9 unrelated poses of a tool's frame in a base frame.
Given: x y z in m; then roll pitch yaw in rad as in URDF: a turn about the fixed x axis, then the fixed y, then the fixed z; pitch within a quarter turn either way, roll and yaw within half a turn.
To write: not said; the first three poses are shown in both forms.
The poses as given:
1: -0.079 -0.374 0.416 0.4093 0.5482 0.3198
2: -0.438 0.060 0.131 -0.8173 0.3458 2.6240
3: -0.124 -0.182 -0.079 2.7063 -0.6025 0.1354
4: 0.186 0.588 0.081 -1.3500 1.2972 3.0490
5: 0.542 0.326 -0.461 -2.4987 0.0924 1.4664
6: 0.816 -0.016 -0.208 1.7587 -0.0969 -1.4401
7: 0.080 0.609 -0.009 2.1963 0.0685 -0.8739
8: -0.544 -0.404 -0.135 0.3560 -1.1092 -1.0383
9: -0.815 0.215 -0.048 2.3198 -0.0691 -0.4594
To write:
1: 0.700 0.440 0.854 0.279 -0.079 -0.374 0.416
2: 2.810 -0.256 -0.343 0.904 -0.438 0.060 0.131
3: 2.767 0.951 -0.001 0.308 -0.124 -0.182 -0.079
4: 2.430 0.527 0.507 -0.682 0.186 0.588 0.081
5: 2.728 -0.730 -0.637 0.249 0.542 0.326 -0.461
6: 2.087 0.646 -0.614 -0.454 0.816 -0.016 -0.208
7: 2.320 0.887 -0.395 -0.240 0.080 0.609 -0.009
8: 1.375 -0.199 -0.827 -0.526 -0.544 -0.404 -0.135
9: 2.327 0.968 -0.242 -0.065 -0.815 0.215 -0.048
